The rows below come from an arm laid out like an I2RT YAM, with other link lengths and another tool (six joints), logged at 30 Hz.
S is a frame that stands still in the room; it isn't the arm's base.
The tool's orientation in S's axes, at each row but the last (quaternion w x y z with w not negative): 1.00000 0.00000 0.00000 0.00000; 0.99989 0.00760 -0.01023 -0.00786; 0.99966 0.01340 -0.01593 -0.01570; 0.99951 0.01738 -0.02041 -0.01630; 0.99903 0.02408 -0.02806 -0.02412; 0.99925 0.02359 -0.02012 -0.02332; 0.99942 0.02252 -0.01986 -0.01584; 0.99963 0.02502 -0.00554 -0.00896; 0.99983 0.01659 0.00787 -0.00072; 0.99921 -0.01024 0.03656 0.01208; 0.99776 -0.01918 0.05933 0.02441
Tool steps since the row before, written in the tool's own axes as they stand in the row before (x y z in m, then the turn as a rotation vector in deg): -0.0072 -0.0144 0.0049 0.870 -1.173 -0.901; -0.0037 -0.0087 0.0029 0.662 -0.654 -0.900; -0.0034 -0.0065 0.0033 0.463 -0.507 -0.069; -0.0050 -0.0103 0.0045 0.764 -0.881 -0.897; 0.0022 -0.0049 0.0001 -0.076 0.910 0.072; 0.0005 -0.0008 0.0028 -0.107 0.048 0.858; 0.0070 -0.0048 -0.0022 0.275 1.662 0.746; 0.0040 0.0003 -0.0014 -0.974 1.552 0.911; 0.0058 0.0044 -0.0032 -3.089 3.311 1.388; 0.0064 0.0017 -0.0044 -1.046 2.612 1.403; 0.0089 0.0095 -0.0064 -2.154 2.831 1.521
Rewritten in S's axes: -0.0072 -0.0144 0.0049 0.870 -1.173 -0.901; -0.0039 -0.0087 0.0027 0.670 -0.651 -0.896; -0.0037 -0.0065 0.0030 0.449 -0.519 -0.068; -0.0055 -0.0103 0.0039 0.772 -0.875 -0.896; 0.0020 -0.0050 0.0000 -0.037 0.908 0.113; 0.0003 -0.0010 0.0028 -0.140 0.013 0.854; 0.0069 -0.0049 -0.0021 0.296 1.617 0.831; 0.0040 0.0003 -0.0013 -0.957 1.522 0.977; 0.0058 0.0045 -0.0031 -3.061 3.267 1.546; 0.0060 0.0018 -0.0049 -1.006 2.616 1.424; 0.0076 0.0096 -0.0077 -2.102 2.788 1.666
